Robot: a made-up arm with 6 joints.
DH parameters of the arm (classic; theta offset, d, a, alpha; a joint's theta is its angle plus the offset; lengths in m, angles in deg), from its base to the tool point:
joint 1: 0 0.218 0 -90
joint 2: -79.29 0 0.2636 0
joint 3: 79.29 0 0.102 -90
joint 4: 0 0.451 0 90
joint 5: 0 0 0.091 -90
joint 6: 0 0.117 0 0
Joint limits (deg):
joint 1: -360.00..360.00
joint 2: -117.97..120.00
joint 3: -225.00..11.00
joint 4: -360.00..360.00
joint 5: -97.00..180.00
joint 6: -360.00..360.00
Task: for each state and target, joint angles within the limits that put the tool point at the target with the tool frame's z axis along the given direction. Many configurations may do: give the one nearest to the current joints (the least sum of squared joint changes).
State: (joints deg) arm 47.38 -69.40 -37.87 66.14 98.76 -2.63
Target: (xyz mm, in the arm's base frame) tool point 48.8 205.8 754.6 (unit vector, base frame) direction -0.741 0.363 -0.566
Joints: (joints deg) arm 34.24 -45.83 -82.19 74.83 132.06 -2.63
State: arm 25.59 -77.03 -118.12 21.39 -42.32 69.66
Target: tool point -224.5 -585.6 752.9 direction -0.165 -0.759 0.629
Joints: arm 64.25 -63.23 -140.85 22.70 -28.01 69.66
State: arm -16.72 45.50 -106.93 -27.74 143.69 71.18
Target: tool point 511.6 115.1 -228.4 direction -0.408 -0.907 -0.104
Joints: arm 23.20 80.63 -109.98 -44.31 105.57 71.18
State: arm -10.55 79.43 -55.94 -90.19 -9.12 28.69
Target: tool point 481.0 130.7 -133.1 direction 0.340 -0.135 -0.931
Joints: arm 7.26 40.49 -59.62 -89.13 10.19 28.69
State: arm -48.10 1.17 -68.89 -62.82 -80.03 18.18
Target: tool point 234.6 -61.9 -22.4 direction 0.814 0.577 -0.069
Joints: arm -42.62 47.12 -26.28 -77.34 -90.55 18.18
